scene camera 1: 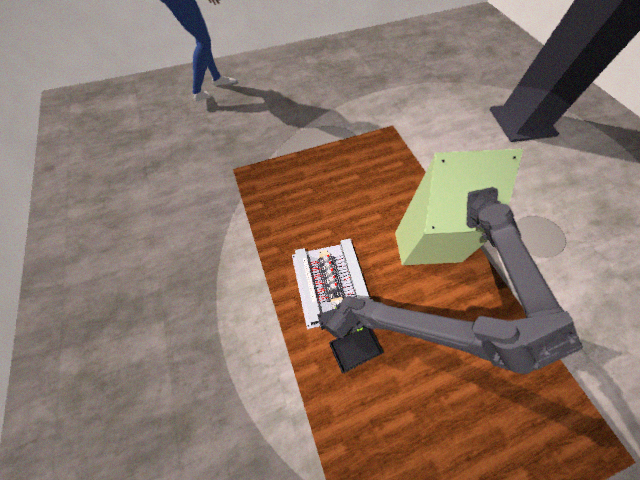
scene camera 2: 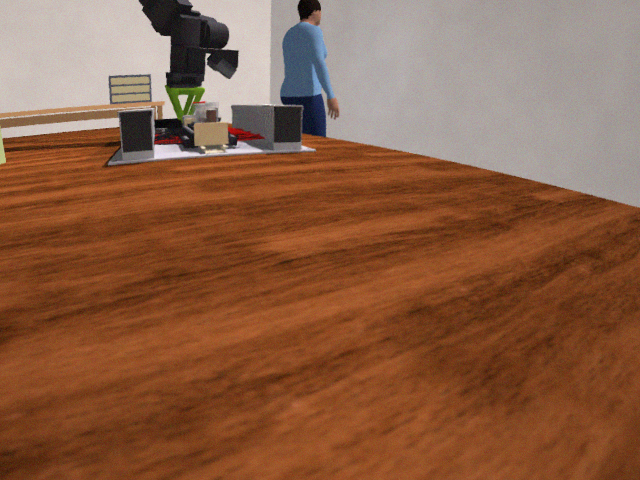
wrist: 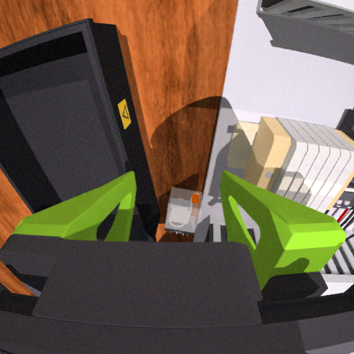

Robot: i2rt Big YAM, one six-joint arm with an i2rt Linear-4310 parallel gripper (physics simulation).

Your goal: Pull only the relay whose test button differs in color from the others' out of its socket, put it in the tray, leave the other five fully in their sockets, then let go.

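Places are measured from the arm's base along level axes (x ahead, y left, z up), in centimetres.
Pixels of known places: arm's base, origin of its link: (scene camera 1: 480,207).
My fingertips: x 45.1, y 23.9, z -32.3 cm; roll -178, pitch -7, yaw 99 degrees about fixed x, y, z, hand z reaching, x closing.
Observation:
Ahead of a thing's pixels: the offset from my fingertips to its top centre. "spot": to the spot under its first point.
A clear relay (wrist: 182,212) with an orange button lies on its side on the wood, between the black tray and the white panel. The black tray @[spot: dy +9.6, dx -1.4, dz -2.8 cm] (scene camera 1: 356,351) (wrist: 107,75) stands beside the panel; no relay shows in the visible part of its inside. The white panel (scene camera 1: 302,294) (scene camera 2: 170,151) (wrist: 280,80) carries a row of relays @[dy -20.8, dx +3.4, dz +3.8 cm] (scene camera 1: 331,273) with red spots on top; how deep they sit is too small to tell. My gripper (scene camera 2: 181,118) (wrist: 177,178) is open, pointing down above the loose relay, its green fingers on either side of it in the wrist view, with nothing between them.
White terminal blocks with beige end pieces (wrist: 320,160) stand on the panel right of the fingers. Grey wire ducts (scene camera 1: 355,268) (scene camera 2: 286,126) (wrist: 310,35) rise along the panel's sides. The green pedestal (scene camera 1: 465,196) carries the arm. A person (scene camera 2: 307,67) stands beyond the table.

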